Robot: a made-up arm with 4 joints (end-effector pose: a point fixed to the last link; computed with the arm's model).
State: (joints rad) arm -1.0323 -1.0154 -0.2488 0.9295
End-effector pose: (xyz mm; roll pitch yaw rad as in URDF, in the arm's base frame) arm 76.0 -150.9 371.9 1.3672 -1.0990 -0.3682
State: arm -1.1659 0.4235 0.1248 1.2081
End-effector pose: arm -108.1 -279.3 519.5 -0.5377 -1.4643 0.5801
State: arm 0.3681 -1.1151 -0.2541 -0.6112
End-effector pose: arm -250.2 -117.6 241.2 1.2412 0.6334 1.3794
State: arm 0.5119 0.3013 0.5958 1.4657
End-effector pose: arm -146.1 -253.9 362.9 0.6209 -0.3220 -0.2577
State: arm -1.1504 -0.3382 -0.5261 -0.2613
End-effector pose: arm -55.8 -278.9 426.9 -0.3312 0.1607 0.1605
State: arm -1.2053 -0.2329 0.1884 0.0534
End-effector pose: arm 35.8 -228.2 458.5 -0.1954 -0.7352 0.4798
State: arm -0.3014 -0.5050 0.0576 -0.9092
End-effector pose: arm -75.0 -200.2 284.6 0.2125 0.8711 0.8659
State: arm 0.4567 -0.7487 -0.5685 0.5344
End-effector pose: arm -255.8 -236.9 336.6 0.6927 0.8501 0.3835
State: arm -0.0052 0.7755 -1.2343 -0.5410
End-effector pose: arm -94.4 -118.3 705.2 -2.5668 -0.0741 -2.0776
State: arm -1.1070 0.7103 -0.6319 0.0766
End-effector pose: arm -260.9 -217.8 585.0 -0.8537 0.0465 -0.7362
